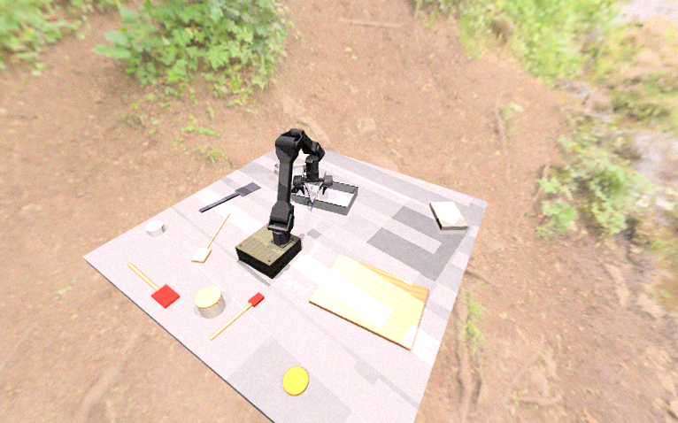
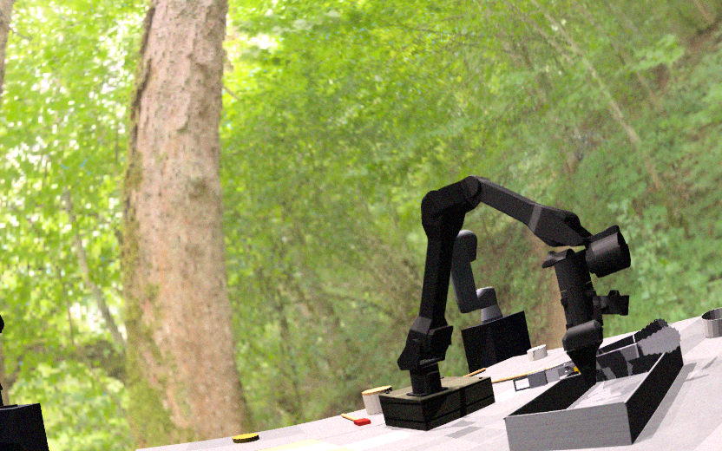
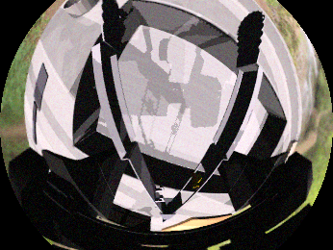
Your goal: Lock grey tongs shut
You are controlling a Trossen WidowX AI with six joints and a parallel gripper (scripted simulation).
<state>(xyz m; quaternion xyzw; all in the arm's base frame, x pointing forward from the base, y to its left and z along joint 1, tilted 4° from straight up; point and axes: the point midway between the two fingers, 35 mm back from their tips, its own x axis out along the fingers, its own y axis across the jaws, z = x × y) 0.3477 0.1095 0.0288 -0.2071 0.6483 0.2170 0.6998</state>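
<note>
The roasting tin is 5 cm ahead of my gripper tip, 3 cm to the right of it and 1 cm below it. From my gripper tip the other things lie so: wooden board 50 cm to the right, 34 cm behind, 3 cm below; white block 60 cm to the right, 26 cm ahead, 3 cm below; black spatula 36 cm to the left, 20 cm behind, 4 cm below.
</note>
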